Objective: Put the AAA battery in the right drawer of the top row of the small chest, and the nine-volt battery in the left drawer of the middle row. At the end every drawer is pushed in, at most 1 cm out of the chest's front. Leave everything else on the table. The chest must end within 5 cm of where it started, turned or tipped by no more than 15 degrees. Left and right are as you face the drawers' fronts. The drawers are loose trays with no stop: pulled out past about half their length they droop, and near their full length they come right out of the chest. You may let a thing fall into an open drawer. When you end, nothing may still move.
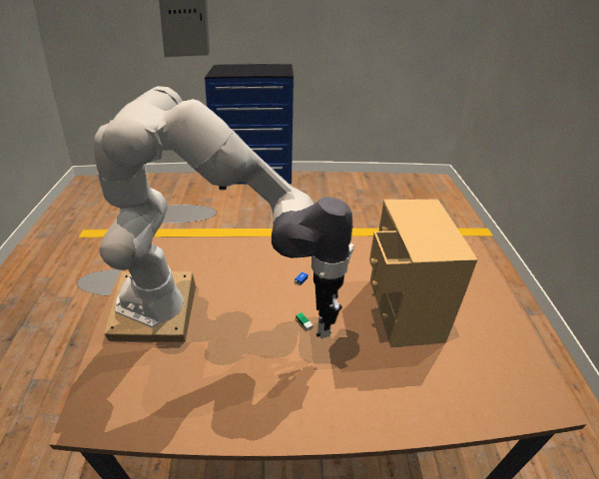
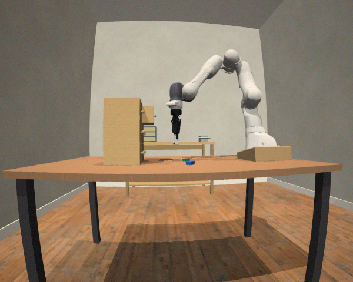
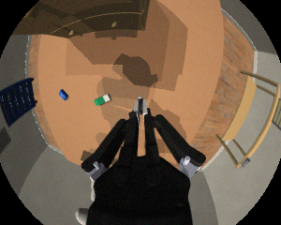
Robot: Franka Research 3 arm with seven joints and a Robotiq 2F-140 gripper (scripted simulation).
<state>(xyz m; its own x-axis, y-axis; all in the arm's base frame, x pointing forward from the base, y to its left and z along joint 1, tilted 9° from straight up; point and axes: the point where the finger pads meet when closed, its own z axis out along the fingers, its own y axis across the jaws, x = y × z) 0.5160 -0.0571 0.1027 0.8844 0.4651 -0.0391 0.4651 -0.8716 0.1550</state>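
The green-and-white AAA battery lies 6 cm behind my hand, 12 cm to the left of it and 13 cm below it. Round my hand: thin black AAA battery (3 cm below); then blue nine-volt battery (11 cm behind, 32 cm to the left, 13 cm below).
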